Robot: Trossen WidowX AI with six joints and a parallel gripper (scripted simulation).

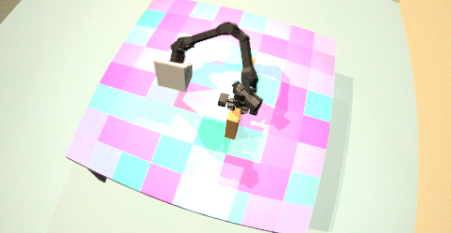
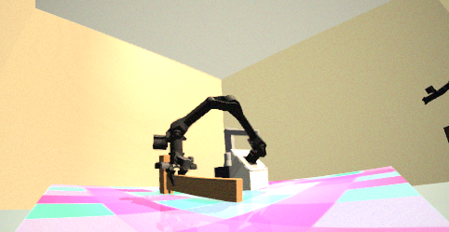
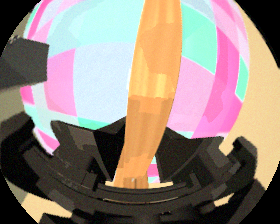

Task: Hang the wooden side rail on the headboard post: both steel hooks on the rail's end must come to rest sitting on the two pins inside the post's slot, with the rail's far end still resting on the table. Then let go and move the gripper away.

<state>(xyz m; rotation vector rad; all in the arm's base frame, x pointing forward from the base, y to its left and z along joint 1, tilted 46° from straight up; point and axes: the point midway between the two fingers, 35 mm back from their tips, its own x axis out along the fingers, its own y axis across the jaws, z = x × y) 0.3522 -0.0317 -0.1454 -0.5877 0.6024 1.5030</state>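
Right now my gripper tip is 100 mm to the left of the headboard post and 50 mm below it.
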